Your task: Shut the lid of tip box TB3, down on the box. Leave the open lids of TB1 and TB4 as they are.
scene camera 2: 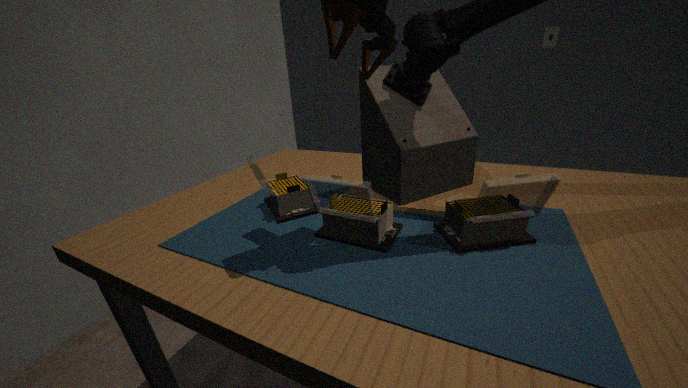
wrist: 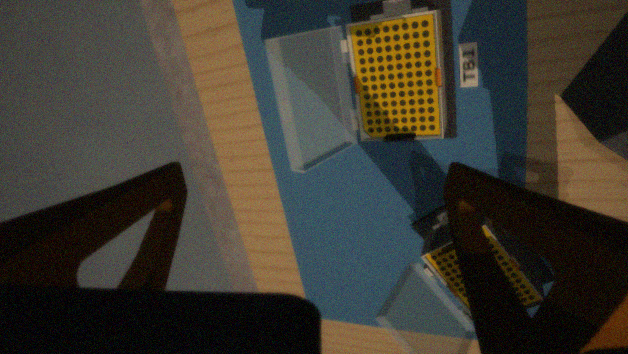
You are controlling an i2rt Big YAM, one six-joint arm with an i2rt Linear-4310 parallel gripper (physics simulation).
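Frame: origin at the arm's base, x ahead, y left, z up, level; centimetres.
Seen in the pictures: gripper, between the fingertips: (scene camera 2: 350, 69) (wrist: 315, 177); arm's base, origin of its link: (scene camera 2: 406, 85).
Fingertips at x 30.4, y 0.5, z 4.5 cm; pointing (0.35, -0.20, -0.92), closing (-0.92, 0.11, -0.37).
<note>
Pixels of each thing's middle, then the offset from my fingertips to it. Level surfaces: height alone.
- Tip box TB3, middle of its body: (wrist: 491, 260) (scene camera 2: 480, 216) dy +23.2, dx -8.7, dz -28.2 cm
- TB4, middle of its body: (scene camera 2: 293, 193) dy -20.1, dx -2.8, dz -28.2 cm
- blue mat, height of its surface: dz -31.5 cm
- wooden table, height of its surface: dz -31.8 cm
Tip box TB3 (scene camera 2: 492, 230) (wrist: 445, 265) stands at the right of the group in the scene view; its translucent lid (scene camera 2: 522, 187) (wrist: 425, 300) is up and open. In the wrist view my right finger hides part of it, and its label does not show. TB1 (scene camera 2: 350, 228) (wrist: 400, 75), its label legible in the wrist view, is the middle box, lid (wrist: 310, 95) open. TB4 (scene camera 2: 295, 202) is the left box in the scene view, lid (scene camera 2: 257, 170) open. My gripper (scene camera 2: 350, 66) (wrist: 315, 177) is open and empty, high above the table, apart from the boxes.
The boxes stand on a blue mat (scene camera 2: 450, 300) (wrist: 350, 225) on the wooden table (scene camera 2: 310, 320) (wrist: 240, 190). The arm's grey base block (scene camera 2: 435, 170) rises behind them. The table's edge runs along the left in the wrist view. The arm's shadow falls across the mat.
</note>
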